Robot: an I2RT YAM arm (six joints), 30 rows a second.
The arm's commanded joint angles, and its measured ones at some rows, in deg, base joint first. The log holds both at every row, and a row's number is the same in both.
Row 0, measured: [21.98, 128.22, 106.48, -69.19, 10.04, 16.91]
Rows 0 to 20, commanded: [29.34, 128.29, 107.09, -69.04, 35.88, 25.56]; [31.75, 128.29, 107.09, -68.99, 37.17, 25.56]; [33.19, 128.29, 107.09, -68.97, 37.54, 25.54]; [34.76, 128.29, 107.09, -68.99, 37.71, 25.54]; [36.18, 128.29, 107.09, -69.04, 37.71, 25.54]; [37.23, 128.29, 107.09, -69.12, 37.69, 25.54]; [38.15, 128.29, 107.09, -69.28, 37.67, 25.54]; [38.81, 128.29, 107.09, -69.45, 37.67, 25.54]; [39.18, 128.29, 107.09, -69.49, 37.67, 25.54]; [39.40, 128.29, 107.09, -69.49, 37.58, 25.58]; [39.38, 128.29, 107.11, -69.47, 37.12, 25.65]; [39.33, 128.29, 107.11, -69.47, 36.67, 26.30]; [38.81, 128.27, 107.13, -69.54, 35.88, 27.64]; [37.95, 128.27, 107.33, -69.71, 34.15, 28.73]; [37.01, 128.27, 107.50, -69.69, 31.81, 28.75]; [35.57, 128.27, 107.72, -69.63, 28.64, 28.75]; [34.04, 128.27, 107.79, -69.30, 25.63, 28.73]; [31.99, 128.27, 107.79, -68.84, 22.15, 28.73]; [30.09, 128.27, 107.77, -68.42, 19.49, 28.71]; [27.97, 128.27, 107.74, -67.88, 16.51, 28.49]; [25.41, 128.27, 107.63, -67.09, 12.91, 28.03]
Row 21, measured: [31.55, 128.22, 106.50, -67.99, 23.35, 27.09]
